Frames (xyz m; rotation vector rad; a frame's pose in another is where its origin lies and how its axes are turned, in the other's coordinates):
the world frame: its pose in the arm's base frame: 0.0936 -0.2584 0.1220 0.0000 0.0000 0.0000
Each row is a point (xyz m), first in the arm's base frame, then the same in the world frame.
Working: the arm's base frame: its pose in the world frame: -0.0936 0.2584 -0.1220 0.0000 0.0000 0.0000

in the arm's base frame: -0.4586 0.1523 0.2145
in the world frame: -0.5522 0.4107 0.0925
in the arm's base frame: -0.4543 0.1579 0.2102
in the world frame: -0.5479 0.4163 0.0882
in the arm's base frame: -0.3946 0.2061 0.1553
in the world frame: -0.4882 0.4645 0.0333
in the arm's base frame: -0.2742 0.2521 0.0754
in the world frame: -0.3678 0.5105 -0.0466
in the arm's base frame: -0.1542 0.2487 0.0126
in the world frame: -0.2478 0.5071 -0.1094
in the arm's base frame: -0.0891 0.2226 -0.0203
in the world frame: -0.1827 0.4810 -0.1423
